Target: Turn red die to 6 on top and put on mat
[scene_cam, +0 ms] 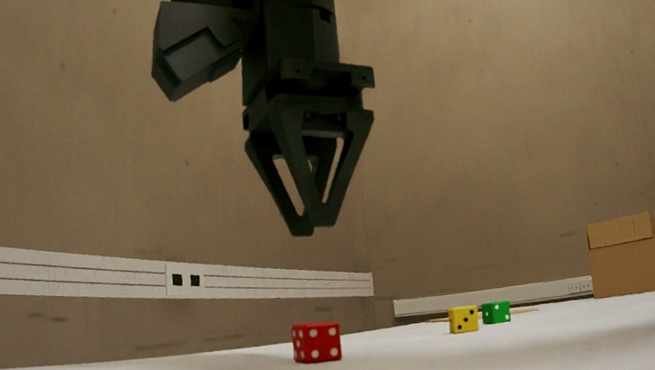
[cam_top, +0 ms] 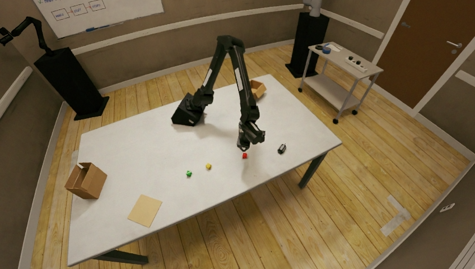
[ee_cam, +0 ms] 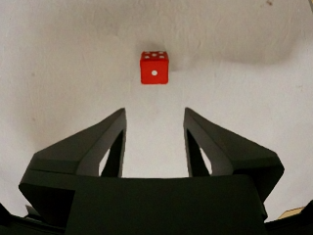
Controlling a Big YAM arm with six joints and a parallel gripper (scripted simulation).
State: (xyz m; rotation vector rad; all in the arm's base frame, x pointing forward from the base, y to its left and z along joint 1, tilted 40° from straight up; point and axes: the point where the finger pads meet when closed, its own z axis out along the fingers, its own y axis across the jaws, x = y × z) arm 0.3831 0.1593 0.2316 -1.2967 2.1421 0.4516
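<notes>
My hand is 80 mm above the red die. From my hand the other things lie so: yellow die 30 mm ahead, 220 mm to the right, 80 mm below; black object 240 mm to the left, 80 mm below; green die 50 mm ahead, 330 mm to the right, 80 mm below.
</notes>
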